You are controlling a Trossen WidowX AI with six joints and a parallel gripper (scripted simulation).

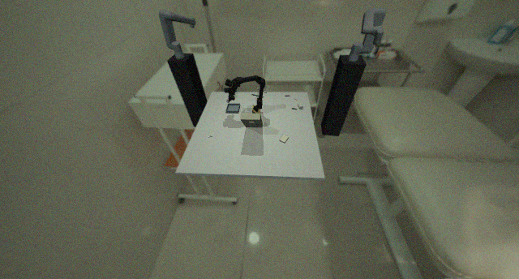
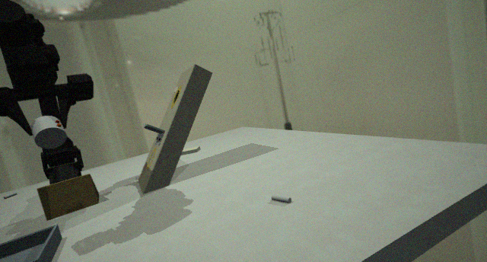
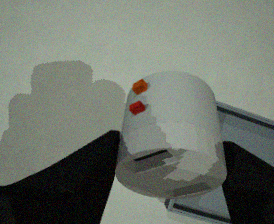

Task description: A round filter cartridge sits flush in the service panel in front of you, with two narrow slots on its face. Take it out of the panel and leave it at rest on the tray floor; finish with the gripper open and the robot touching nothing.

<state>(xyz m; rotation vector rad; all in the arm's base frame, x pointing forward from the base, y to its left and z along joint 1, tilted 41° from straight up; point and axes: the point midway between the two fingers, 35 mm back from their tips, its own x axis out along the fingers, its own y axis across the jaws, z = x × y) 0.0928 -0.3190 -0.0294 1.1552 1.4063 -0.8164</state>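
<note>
My gripper tip is 21 cm above the dark tray, 12 cm past it and 1 cm to the left of it. From my gripper tip the other things lie so: round grey filter cartridge (right at my gripper tip); beige piece (63 cm to the left, 31 cm ahead, 21 cm below).
</note>
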